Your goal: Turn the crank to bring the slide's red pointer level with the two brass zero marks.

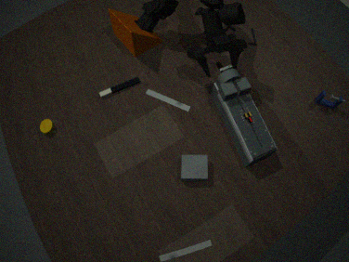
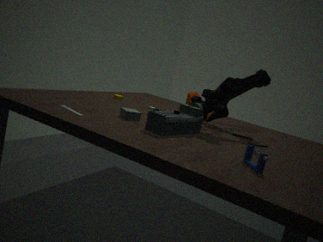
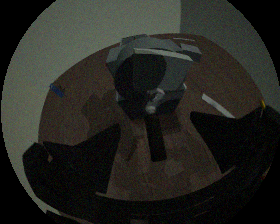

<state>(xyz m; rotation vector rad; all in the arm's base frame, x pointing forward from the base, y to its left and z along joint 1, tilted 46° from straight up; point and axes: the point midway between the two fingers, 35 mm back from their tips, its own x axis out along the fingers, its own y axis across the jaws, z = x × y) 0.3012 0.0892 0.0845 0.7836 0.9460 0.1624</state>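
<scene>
Right now my gripper tip is 18 cm short of the red pointer, 3 cm to the left of it and 2 cm below it. Also, from my gripper tip: grey block 23 cm to the right, 20 cm ahead, 4 cm below; yellow disc 58 cm to the right, 15 cm behind, 5 cm below; black-and-white marker 31 cm to the right, 15 cm behind, 5 cm below.
</scene>
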